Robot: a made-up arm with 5 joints.
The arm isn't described. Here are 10 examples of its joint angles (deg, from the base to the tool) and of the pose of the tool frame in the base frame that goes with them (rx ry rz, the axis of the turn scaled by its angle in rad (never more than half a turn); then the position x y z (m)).
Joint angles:
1: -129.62 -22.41 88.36 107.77 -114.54
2: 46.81 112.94 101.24 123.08 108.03
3: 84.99 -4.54 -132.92 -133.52 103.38
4: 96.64 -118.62 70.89 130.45 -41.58
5: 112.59 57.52 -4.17 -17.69 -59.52
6: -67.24 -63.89 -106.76 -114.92 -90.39
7: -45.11 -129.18 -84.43 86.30 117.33
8: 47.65 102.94 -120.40 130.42 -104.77
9: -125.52 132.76 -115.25 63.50 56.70
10: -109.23 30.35 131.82 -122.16 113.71
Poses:
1: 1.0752 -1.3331 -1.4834 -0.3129 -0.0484 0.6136
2: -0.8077 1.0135 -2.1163 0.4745 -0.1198 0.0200
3: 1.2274 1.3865 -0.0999 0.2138 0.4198 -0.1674
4: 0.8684 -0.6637 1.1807 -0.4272 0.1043 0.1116
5: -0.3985 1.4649 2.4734 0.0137 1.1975 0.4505
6: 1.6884 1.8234 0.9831 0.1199 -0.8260 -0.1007
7: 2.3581 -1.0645 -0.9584 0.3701 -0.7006 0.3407
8: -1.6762 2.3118 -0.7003 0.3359 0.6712 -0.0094
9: 0.8817 -0.7302 -1.1761 -0.2748 -0.6974 0.4249
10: -1.5234 -0.4759 1.4667 -0.2683 -0.0407 0.3296
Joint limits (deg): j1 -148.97..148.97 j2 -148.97..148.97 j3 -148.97..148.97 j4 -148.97..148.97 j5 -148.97..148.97
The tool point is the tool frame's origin. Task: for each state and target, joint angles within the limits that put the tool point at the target. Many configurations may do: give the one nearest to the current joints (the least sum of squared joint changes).
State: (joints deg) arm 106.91 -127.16 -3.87 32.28 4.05
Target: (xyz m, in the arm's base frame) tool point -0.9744 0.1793 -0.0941
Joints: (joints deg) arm 141.64 -125.02 3.97 31.87 -2.80
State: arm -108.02 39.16 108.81 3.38 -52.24
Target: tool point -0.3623 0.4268 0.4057
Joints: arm -137.99 56.19 100.77 9.10 -57.30
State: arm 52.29 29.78 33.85 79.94 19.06
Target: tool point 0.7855 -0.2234 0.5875
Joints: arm 30.38 46.66 31.92 79.51 12.07
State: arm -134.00 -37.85 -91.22 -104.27 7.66
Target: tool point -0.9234 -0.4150 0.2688
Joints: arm -135.71 -93.70 -92.08 -102.50 28.62
